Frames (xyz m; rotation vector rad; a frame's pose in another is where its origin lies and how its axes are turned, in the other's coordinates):
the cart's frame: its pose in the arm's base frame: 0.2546 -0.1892 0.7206 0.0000 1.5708 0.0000
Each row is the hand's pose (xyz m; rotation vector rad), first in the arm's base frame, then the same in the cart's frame.
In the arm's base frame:
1: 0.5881 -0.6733 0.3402 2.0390 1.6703 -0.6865
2: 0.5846 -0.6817 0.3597 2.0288 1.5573 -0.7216
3: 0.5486 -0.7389 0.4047 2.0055 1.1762 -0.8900
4: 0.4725 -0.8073 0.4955 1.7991 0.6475 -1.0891
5: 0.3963 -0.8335 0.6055 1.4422 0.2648 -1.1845
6: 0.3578 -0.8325 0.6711 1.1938 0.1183 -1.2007
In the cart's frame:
1: 0.3804 -0.4841 0.3335 1.6241 0.6512 0.8060
2: 0.3609 -0.4925 0.3300 1.6665 0.5460 0.7920
3: 0.3159 -0.5497 0.2940 1.8497 0.2137 0.7126
4: 0.2251 -0.6181 0.2179 1.9953 -0.3259 0.4905
5: 0.1151 -0.6443 0.1417 1.9313 -0.8122 0.1895
6: 0.0495 -0.6433 0.1032 1.8069 -1.0389 -0.0052

